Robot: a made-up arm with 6 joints. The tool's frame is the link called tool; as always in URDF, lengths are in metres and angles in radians.
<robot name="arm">
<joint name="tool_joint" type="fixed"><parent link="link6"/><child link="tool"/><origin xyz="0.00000 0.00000 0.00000" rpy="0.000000 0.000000 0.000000"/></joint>
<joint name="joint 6" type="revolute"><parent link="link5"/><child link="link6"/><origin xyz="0.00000 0.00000 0.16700" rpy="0.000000 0.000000 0.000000"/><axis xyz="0 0 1"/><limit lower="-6.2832" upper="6.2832"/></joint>
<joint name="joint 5" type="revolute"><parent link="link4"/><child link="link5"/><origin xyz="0.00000 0.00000 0.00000" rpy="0.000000 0.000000 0.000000"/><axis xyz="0 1 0"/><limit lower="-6.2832" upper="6.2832"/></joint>
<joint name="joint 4" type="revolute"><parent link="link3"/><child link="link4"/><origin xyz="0.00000 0.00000 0.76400" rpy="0.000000 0.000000 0.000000"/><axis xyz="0 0 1"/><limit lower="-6.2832" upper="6.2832"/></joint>
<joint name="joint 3" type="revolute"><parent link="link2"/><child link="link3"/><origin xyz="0.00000 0.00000 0.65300" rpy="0.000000 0.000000 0.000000"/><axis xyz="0 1 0"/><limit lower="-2.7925" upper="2.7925"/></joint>
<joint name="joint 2" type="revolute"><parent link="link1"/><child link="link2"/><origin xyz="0.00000 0.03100 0.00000" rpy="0.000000 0.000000 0.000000"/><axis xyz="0 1 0"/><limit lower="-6.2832" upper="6.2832"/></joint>
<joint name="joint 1" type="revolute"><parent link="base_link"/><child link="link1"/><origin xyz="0.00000 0.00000 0.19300" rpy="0.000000 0.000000 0.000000"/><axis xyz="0 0 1"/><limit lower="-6.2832" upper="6.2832"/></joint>
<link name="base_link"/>
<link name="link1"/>
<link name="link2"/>
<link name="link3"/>
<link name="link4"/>
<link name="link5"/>
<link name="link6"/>
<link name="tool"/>
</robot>
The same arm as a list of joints. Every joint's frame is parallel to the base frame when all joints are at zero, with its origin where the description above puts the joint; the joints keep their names.
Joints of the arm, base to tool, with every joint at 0 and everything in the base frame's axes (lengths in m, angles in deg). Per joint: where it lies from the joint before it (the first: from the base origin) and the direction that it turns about. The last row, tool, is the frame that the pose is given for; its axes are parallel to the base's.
joint 1: origin 0 0 0.193 axis +z
joint 2: origin 0 0.031 0 axis +y
joint 3: origin 0 0 0.653 axis +y
joint 4: origin 0 0 0.764 axis +z
joint 5: origin 0 0 0 axis +y
joint 6: origin 0 0 0.167 axis +z
tool: origin 0 0 0
Joint limits (deg, base to tool): -360..360 -360..360 -160..160 -360..360 -360..360 -360..360

